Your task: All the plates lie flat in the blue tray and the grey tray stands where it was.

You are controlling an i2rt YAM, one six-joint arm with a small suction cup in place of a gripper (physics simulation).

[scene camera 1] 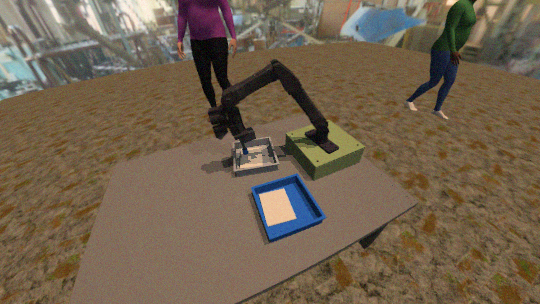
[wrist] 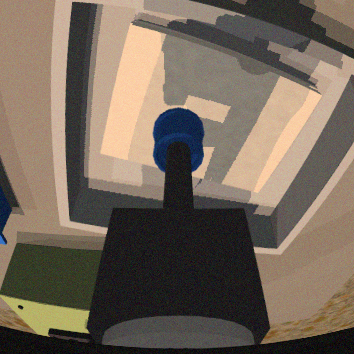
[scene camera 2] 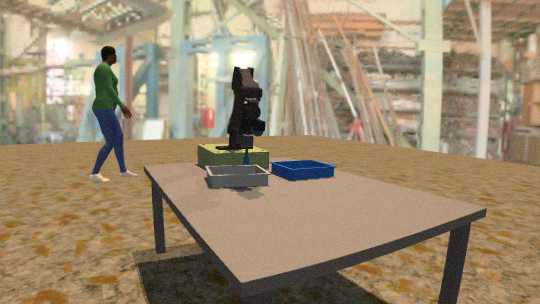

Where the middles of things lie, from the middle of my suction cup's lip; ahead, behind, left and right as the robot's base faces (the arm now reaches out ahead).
My suction cup is now 5 cm past the grey tray (scene camera 2: 234, 175), 2 cm to the left of it and 7 cm above it. The rest, counted from my suction cup: blue tray (scene camera 1: 308, 213): 3 cm behind, 33 cm to the left, 7 cm below.
